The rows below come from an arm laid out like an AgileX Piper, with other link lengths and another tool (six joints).
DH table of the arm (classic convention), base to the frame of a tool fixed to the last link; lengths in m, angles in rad. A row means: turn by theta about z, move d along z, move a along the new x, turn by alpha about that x. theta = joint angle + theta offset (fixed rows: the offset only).
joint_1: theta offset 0; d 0.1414; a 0; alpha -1.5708
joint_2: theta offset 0.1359; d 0; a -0.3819; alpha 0
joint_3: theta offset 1.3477; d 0; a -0.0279; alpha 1.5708
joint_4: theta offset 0; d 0.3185; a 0; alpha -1.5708
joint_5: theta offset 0; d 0; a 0; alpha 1.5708
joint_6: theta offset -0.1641; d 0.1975; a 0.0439; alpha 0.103
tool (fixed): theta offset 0; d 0.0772; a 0; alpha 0
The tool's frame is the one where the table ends.
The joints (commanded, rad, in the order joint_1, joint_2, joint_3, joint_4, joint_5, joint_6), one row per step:
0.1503 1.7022 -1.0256 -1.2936 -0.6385 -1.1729
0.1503 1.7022 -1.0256 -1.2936 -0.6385 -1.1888
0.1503 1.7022 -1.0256 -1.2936 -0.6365 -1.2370
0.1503 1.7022 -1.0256 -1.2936 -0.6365 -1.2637
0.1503 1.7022 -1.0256 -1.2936 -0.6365 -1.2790
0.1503 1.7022 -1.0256 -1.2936 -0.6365 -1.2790
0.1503 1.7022 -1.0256 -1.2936 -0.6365 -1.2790
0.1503 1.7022 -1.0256 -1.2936 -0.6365 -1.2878
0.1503 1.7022 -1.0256 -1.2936 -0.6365 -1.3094
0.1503 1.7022 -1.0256 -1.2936 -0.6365 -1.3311
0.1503 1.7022 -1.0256 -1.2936 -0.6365 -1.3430
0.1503 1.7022 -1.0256 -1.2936 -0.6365 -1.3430
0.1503 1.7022 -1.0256 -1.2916 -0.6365 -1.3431
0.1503 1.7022 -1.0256 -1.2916 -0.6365 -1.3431
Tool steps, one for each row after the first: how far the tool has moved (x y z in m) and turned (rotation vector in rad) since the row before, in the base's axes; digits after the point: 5 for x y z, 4 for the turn. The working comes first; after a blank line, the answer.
Tool pose at each row, in the base's axes (x y z in m, rotation vector in rad; the steps are taken from these numbers as rounded here):
0.58547 0.23345 0.30500 -1.9342 -0.0443 -1.0031
0.58515 0.23394 0.30539 -1.9374 -0.0606 -1.0119
0.58439 0.23507 0.30624 -1.9483 -0.1092 -1.0394
0.58380 0.23592 0.30683 -1.9531 -0.1369 -1.0541
0.58345 0.23641 0.30716 -1.9557 -0.1529 -1.0625
0.58345 0.23641 0.30716 -1.9557 -0.1529 -1.0625
0.58345 0.23641 0.30716 -1.9557 -0.1529 -1.0625
0.58325 0.23669 0.30734 -1.9572 -0.1621 -1.0673
0.58275 0.23739 0.30778 -1.9607 -0.1847 -1.0791
0.58223 0.23809 0.30820 -1.9641 -0.2075 -1.0908
0.58194 0.23847 0.30843 -1.9659 -0.2200 -1.0973
0.58194 0.23847 0.30843 -1.9659 -0.2200 -1.0973
0.58213 0.23833 0.30867 -1.9649 -0.2180 -1.0976
0.58213 0.23833 0.30867 -1.9649 -0.2180 -1.0976

-0.00032 0.00049 0.00039 -0.0105 -0.0108 0.0050
-0.00076 0.00113 0.00085 -0.0332 -0.0324 0.0134
-0.00059 0.00085 0.00059 -0.0177 -0.0181 0.0083
-0.00035 0.00049 0.00033 -0.0102 -0.0104 0.0048
0.00000 0.00000 0.00000 0.0000 0.0000 0.0000
0.00000 0.00000 0.00000 0.0000 0.0000 0.0000
-0.00020 0.00028 0.00018 -0.0059 -0.0060 0.0027
-0.00050 0.00070 0.00044 -0.0143 -0.0147 0.0067
-0.00052 0.00070 0.00042 -0.0144 -0.0147 0.0068
-0.00029 0.00038 0.00023 -0.0079 -0.0081 0.0036
0.00000 0.00000 0.00000 0.0000 0.0000 0.0000
0.00019 -0.00014 0.00024 0.0016 0.0002 -0.0010
0.00000 0.00000 0.00000 0.0000 0.0000 0.0000

